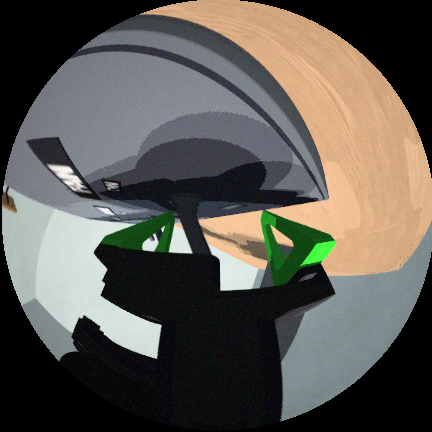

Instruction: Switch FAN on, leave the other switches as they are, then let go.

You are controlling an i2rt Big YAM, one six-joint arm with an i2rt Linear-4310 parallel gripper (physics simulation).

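Places are measured from the arm's base along level axes (x ahead, y left, z up), in metres.
Where they show: gripper, fingertip midpoint: [217,214].
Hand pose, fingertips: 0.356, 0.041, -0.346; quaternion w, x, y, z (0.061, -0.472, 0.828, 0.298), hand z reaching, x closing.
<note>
After its pixels a point has its place, as x, y, z.
The grey switch panel [115,85] fills the upper left, seen at a very flat angle. The dark FAN lever [192,220] {0.397, 0.015, -0.315} sticks out from its lower part toward my gripper, and its end is hidden behind the black gripper body. The FAN label [67,175] and the small ON label [112,185] {0.444, 0.028, -0.306} lie left of the lever, too slanted to read clearly. My gripper [217,214] {0.356, 0.041, -0.346} is open, with its green fingers on either side of the lever; the lever is nearer the left finger. Small dark shapes show through the left finger's opening; I cannot tell how the other switches stand.
A light wooden surface [370,125] extends along the top and right of the panel. A pale grey-green background lies beneath and to the left. A small brown object [9,202] shows at the far left edge. A black part [87,332] shows at lower left. Dark shadows fall across the panel.
</note>
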